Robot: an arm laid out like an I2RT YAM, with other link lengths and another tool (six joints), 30 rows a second.
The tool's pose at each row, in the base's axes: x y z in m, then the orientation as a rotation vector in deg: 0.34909, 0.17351, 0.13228, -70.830, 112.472, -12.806; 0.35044, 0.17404, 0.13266, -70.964, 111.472, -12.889; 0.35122, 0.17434, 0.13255, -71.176, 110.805, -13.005; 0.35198, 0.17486, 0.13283, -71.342, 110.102, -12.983; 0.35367, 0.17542, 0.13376, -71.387, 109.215, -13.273; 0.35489, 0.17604, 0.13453, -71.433, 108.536, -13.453; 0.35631, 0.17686, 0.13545, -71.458, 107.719, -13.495; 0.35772, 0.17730, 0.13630, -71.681, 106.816, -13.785
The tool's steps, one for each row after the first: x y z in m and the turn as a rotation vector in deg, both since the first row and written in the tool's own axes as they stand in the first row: -0.00092, -0.00085, 0.00082, 0.357, -0.731, -0.443; -0.00128, -0.00118, 0.00151, 0.566, -1.161, -0.839; -0.00202, -0.00158, 0.00198, 0.732, -1.691, -1.175; -0.00333, -0.00294, 0.00267, 1.208, -2.257, -1.596; -0.00450, -0.00386, 0.00315, 1.542, -2.706, -1.914; -0.00597, -0.00489, 0.00373, 1.858, -3.330, -2.223; -0.00708, -0.00608, 0.00425, 2.246, -3.861, -2.772
